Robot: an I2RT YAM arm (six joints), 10 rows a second.
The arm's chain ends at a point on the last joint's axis. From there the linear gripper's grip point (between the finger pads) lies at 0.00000 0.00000 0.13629 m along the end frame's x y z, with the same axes.
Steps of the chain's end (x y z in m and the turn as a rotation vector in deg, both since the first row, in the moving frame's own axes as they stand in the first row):
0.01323 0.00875 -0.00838 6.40 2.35 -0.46
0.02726 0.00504 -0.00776 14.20 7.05 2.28
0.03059 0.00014 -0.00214 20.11 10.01 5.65
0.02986 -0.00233 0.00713 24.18 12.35 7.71
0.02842 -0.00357 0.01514 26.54 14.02 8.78
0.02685 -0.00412 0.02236 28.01 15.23 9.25
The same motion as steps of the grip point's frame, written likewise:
0.01875 -0.00646 -0.00934 6.40 2.35 -0.46
0.04448 -0.02797 -0.01294 14.20 7.05 2.28
0.05608 -0.04525 -0.01247 20.11 10.01 5.65
0.06186 -0.05561 -0.00787 24.18 12.35 7.71
0.06486 -0.06112 -0.00310 26.54 14.02 8.78
0.06631 -0.06424 0.00184 28.01 15.23 9.25

